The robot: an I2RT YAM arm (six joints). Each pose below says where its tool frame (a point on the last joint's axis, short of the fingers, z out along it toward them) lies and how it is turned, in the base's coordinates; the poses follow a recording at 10 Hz.
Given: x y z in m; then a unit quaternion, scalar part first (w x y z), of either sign.
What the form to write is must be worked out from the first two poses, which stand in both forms.
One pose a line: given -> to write
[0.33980, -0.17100, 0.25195, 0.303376, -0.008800, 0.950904, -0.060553] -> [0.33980, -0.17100, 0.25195, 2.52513, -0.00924, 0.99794, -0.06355]
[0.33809, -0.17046, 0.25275, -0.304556, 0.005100, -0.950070, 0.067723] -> [0.33809, -0.17046, 0.25275, 2.52265, -0.00535, 0.99745, -0.07110]
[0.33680, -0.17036, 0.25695, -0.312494, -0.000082, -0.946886, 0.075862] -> [0.33680, -0.17036, 0.25695, 2.50596, 0.00009, 0.99681, -0.07986]
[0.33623, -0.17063, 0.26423, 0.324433, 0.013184, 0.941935, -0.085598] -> [0.33623, -0.17063, 0.26423, 2.48077, 0.01394, 0.99580, -0.09049]
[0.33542, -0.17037, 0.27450, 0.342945, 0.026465, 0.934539, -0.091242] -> [0.33542, -0.17037, 0.27450, 2.44149, 0.02817, 0.99487, -0.09713]
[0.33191, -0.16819, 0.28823, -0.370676, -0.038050, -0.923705, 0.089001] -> [0.33191, -0.16819, 0.28823, 2.38212, 0.04097, 0.99455, -0.09583]
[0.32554, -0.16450, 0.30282, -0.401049, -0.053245, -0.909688, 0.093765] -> [0.32554, -0.16450, 0.30282, 2.31627, 0.05812, 0.99305, -0.10236]
